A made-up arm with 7 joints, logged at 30 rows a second.
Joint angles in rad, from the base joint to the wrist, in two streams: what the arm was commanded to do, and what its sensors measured. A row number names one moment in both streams.
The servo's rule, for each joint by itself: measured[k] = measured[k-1] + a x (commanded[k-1-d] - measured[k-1]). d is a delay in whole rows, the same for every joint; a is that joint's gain. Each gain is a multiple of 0.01, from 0.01 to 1. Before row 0 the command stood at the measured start. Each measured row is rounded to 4 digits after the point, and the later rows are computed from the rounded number. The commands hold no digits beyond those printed.
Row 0, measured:
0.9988 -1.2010 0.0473 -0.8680 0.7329 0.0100 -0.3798
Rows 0 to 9, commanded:
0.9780 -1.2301 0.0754 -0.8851 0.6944 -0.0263 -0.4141
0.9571 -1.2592 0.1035 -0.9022 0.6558 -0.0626 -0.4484
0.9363 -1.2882 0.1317 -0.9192 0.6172 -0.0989 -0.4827
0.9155 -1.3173 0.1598 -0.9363 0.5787 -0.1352 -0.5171
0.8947 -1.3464 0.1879 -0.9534 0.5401 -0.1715 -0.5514
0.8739 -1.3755 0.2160 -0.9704 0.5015 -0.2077 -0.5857
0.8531 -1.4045 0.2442 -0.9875 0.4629 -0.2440 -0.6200
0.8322 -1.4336 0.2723 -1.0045 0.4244 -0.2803 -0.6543
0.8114 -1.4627 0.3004 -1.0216 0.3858 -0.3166 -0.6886
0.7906 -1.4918 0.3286 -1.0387 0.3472 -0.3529 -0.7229
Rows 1 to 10, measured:
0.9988 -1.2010 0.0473 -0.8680 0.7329 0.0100 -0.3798
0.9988 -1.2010 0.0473 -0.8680 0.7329 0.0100 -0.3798
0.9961 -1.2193 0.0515 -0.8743 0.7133 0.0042 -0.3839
0.9910 -1.2444 0.0593 -0.8846 0.6840 -0.0065 -0.3916
0.9839 -1.2720 0.0702 -0.8974 0.6499 -0.0213 -0.4025
0.9750 -1.3005 0.0836 -0.9118 0.6136 -0.0395 -0.4163
0.9646 -1.3294 0.0992 -0.9272 0.5761 -0.0606 -0.4325
0.9528 -1.3584 0.1167 -0.9432 0.5381 -0.0841 -0.4509
0.9398 -1.3874 0.1358 -0.9596 0.4997 -0.1097 -0.4712
0.9258 -1.4165 0.1563 -0.9762 0.4613 -0.1370 -0.4932
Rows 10 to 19, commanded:
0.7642 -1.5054 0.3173 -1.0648 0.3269 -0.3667 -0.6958
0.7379 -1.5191 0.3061 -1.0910 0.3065 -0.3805 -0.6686
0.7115 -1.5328 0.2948 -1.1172 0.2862 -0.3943 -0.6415
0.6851 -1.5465 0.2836 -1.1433 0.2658 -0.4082 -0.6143
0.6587 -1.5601 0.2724 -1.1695 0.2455 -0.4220 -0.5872
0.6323 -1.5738 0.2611 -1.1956 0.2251 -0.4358 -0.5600
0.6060 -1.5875 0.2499 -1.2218 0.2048 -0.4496 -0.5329
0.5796 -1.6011 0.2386 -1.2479 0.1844 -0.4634 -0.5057
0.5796 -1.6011 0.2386 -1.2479 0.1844 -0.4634 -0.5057
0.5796 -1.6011 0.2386 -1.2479 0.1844 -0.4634 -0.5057
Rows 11 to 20, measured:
0.9109 -1.4456 0.1779 -0.9930 0.4228 -0.1657 -0.5166
0.8953 -1.4747 0.2005 -1.0099 0.3842 -0.1957 -0.5414
0.8783 -1.4940 0.2180 -1.0302 0.3550 -0.2231 -0.5599
0.8600 -1.5098 0.2312 -1.0527 0.3303 -0.2483 -0.5729
0.8407 -1.5243 0.2407 -1.0766 0.3078 -0.2717 -0.5811
0.8205 -1.5383 0.2471 -1.1013 0.2864 -0.2935 -0.5851
0.7995 -1.5520 0.2509 -1.1265 0.2655 -0.3141 -0.5854
0.7778 -1.5657 0.2524 -1.1521 0.2449 -0.3336 -0.5824
0.7555 -1.5794 0.2520 -1.1779 0.2244 -0.3522 -0.5765
0.7326 -1.5931 0.2500 -1.2038 0.2040 -0.3700 -0.5680

